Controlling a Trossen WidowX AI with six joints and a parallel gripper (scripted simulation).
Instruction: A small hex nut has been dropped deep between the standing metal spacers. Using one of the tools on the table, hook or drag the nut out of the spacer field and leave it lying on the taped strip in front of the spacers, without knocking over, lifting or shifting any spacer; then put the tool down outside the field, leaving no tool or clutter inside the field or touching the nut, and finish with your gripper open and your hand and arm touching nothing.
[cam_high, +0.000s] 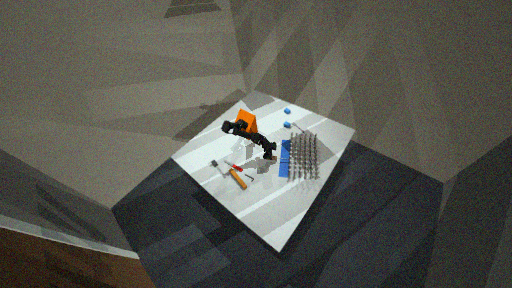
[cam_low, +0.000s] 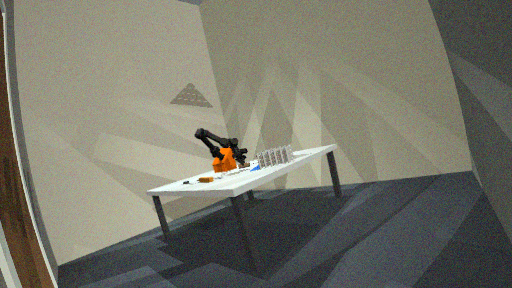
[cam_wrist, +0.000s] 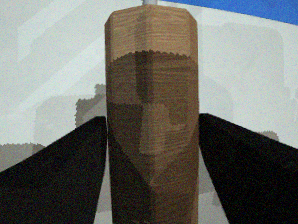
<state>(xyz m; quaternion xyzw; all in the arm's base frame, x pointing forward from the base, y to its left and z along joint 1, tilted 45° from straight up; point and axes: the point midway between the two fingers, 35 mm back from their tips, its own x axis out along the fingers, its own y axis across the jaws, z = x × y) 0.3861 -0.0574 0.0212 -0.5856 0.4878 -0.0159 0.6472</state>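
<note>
Right now my gripper tip is 60 mm short of the blue taped strip, 100 mm to the right of it and 40 mm above it. Round my gripper tip: orange-handled tool 80 mm behind, 320 mm to the right, 20 mm below; bent key 250 mm to the right, 30 mm below; red-handled tool 210 mm behind, 270 mm to the right, 30 mm below.
</note>
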